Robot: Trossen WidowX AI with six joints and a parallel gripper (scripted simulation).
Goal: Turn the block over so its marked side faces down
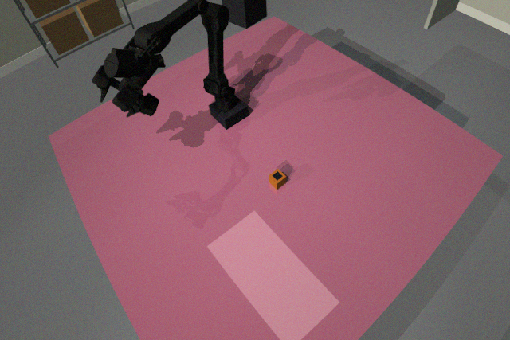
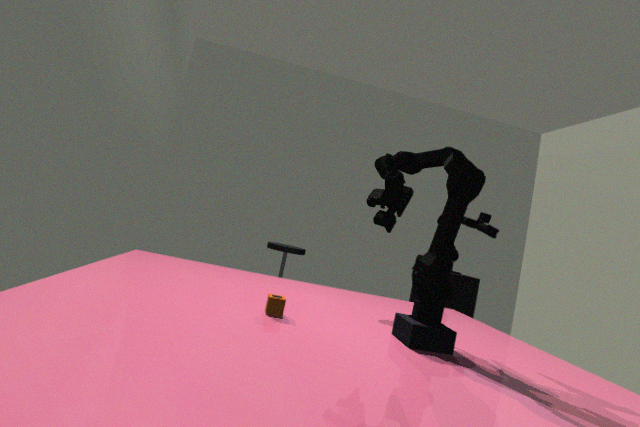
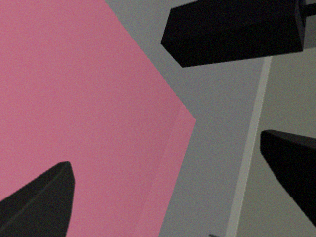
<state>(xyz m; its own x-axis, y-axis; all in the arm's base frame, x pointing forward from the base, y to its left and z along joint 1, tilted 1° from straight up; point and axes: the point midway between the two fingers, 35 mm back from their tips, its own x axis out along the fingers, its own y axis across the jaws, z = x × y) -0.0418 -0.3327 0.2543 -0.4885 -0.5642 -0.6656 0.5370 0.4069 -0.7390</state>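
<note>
Right now my gripper tip is 410 mm short of the block, 240 mm to the right of it and 250 mm above it.
</note>
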